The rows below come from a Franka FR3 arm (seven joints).
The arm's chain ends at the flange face. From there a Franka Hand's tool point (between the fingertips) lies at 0.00 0.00 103.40 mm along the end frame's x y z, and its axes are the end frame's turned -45 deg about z.
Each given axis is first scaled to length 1.
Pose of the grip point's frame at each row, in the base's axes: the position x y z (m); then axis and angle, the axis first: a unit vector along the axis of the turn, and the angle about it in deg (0 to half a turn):
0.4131 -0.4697 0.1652 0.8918 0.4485 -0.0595 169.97
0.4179 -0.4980 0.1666 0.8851 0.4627 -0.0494 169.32
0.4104 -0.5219 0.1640 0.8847 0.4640 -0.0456 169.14
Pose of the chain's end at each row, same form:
0.4159 -0.4482 0.2663 0.9971 0.0732 -0.0214 168.12
0.4180 -0.4764 0.2677 0.9960 0.0889 -0.0099 167.97
0.4096 -0.5003 0.2651 0.9959 0.0902 -0.0058 167.97

